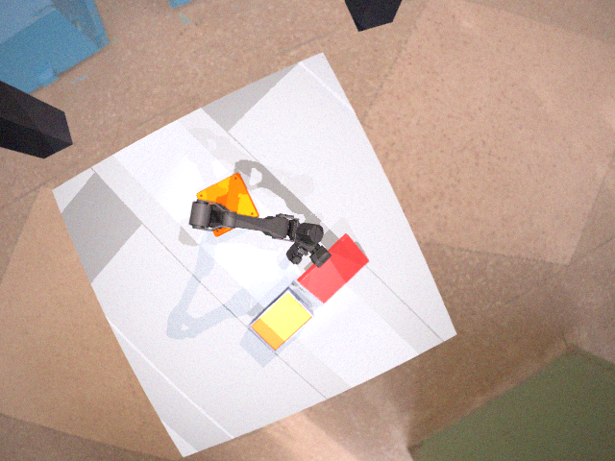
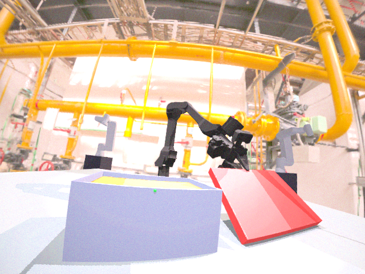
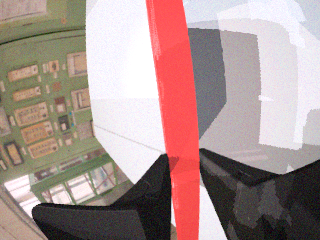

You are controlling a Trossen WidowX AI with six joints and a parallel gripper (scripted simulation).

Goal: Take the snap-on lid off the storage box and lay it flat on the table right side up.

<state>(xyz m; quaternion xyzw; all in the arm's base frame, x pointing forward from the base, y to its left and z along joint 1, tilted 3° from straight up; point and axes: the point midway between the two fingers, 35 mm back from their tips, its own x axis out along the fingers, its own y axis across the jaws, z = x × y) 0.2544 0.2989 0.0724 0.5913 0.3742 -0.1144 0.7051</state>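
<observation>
My gripper tip is now 6 cm short of the lid, 3 cm to the right of it and 5 cm above it. Round my gripper tip: storage box (17 cm ahead, 23 cm to the right, 7 cm below).
</observation>
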